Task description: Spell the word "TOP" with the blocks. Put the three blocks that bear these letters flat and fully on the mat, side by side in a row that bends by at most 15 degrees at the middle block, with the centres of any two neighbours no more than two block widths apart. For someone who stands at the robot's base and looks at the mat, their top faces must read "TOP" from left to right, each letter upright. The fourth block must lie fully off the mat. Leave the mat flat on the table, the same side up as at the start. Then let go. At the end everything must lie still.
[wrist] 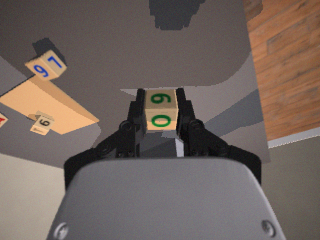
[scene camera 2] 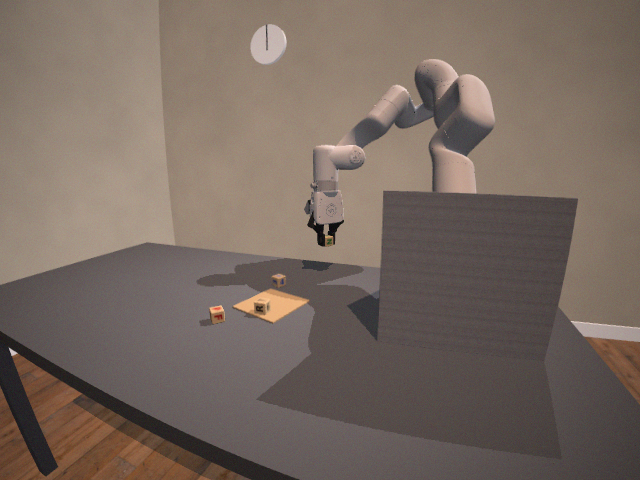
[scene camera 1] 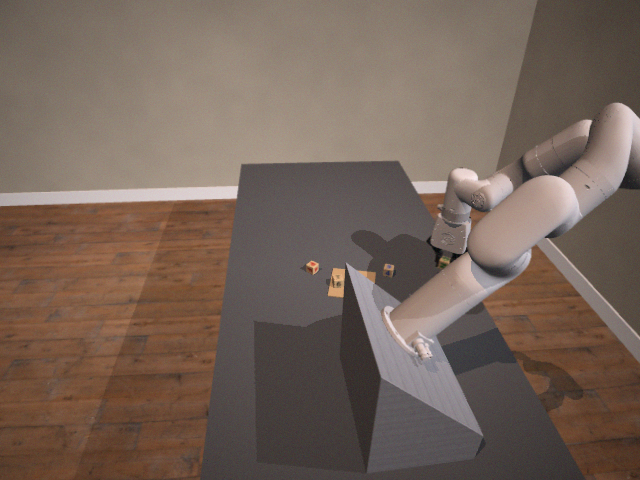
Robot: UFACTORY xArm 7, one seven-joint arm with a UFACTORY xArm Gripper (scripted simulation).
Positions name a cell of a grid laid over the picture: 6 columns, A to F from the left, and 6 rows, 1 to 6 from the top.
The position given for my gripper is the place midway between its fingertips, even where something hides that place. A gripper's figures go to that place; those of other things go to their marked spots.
Labels:
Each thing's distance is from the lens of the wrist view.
my gripper (wrist: D3): 13 cm
blue-lettered block (wrist: A2): 25 cm

